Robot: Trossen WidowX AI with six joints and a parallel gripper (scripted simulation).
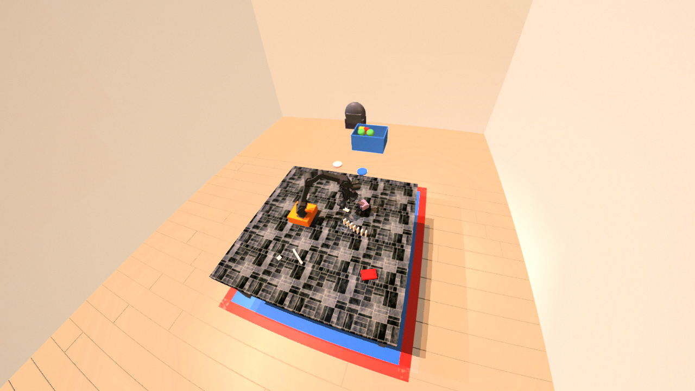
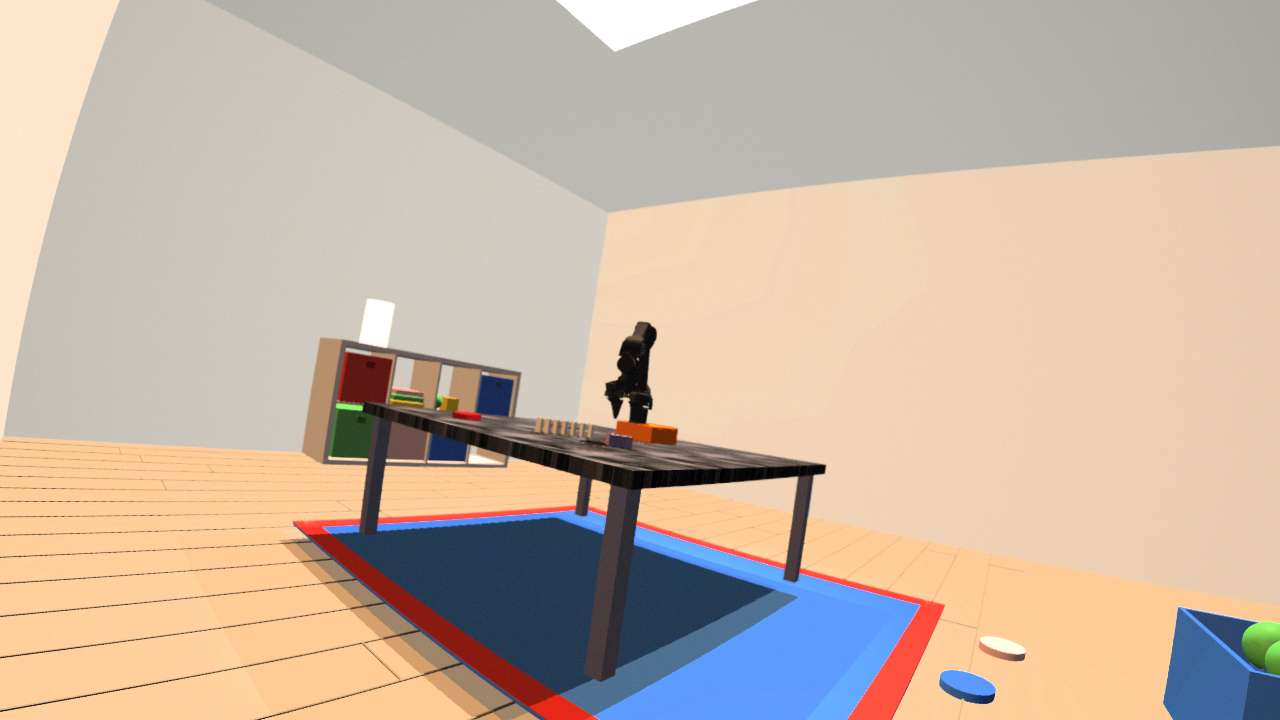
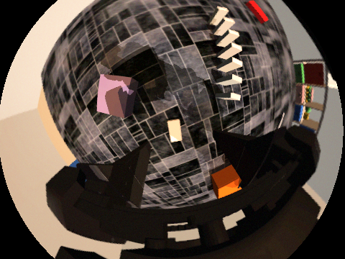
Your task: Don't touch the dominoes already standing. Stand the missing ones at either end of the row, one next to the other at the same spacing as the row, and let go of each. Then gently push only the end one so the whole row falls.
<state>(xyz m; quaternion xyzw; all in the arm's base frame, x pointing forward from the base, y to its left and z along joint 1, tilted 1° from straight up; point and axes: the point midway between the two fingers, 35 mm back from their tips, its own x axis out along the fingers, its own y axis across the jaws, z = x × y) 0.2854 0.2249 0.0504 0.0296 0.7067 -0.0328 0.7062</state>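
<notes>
Now: gripper tip 100 mm to the right of the pink block, 90 mm short of it and 60 mm above it. Round my gripper tip: red block (420 mm to the right, 370 mm ahead, 70 mm below); white stick (520 mm to the right, 130 mm behind, 70 mm below).
</notes>
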